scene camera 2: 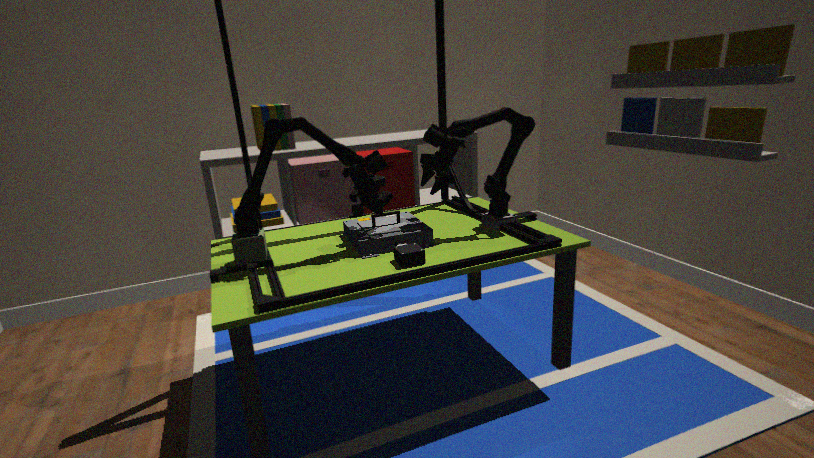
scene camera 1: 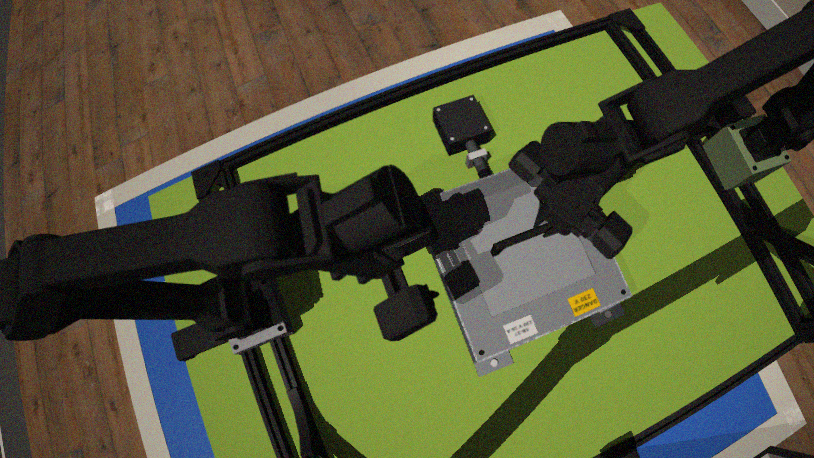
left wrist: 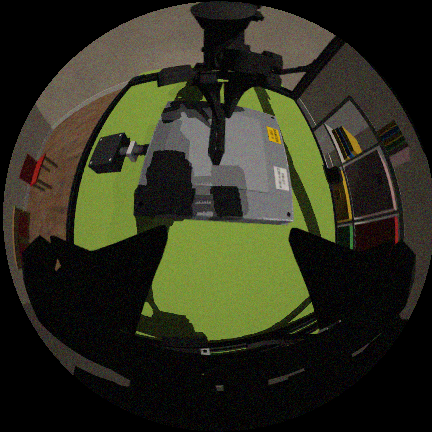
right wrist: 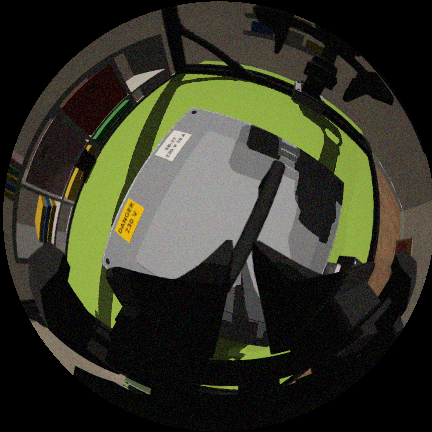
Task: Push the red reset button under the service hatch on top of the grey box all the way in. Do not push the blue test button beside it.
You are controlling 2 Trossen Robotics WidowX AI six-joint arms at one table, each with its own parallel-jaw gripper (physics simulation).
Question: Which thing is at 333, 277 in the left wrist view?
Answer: My left gripper.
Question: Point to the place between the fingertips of my left gripper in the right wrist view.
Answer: At 313, 73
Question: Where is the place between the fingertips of my right gripper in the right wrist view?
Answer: At 241, 245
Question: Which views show my left gripper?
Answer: Scene camera 2, scene camera 1, the left wrist view and the right wrist view: all of them.
